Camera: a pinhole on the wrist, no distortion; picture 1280 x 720 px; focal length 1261.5 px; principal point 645.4 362.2 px. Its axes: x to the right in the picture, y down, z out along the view. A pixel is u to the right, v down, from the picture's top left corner.
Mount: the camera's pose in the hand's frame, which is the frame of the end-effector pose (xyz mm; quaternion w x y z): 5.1 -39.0 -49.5 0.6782 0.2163 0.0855 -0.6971
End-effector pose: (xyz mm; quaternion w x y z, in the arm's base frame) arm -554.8 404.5 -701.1 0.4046 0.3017 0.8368 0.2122
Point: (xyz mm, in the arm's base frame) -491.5 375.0 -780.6
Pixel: 157 488
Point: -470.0 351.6 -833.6
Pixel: 427 538
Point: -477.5 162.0 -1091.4
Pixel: 1198 615
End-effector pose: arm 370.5 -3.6 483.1 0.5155 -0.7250 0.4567 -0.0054
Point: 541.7 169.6 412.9
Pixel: 202 661
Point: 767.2 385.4 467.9
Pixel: 613 542
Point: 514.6 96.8 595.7
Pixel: 1124 325
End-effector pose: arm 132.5 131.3 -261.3 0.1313 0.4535 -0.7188 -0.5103
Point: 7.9 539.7 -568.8
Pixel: 416 199
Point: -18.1 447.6 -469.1
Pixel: 206 264
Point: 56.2 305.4 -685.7
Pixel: 870 644
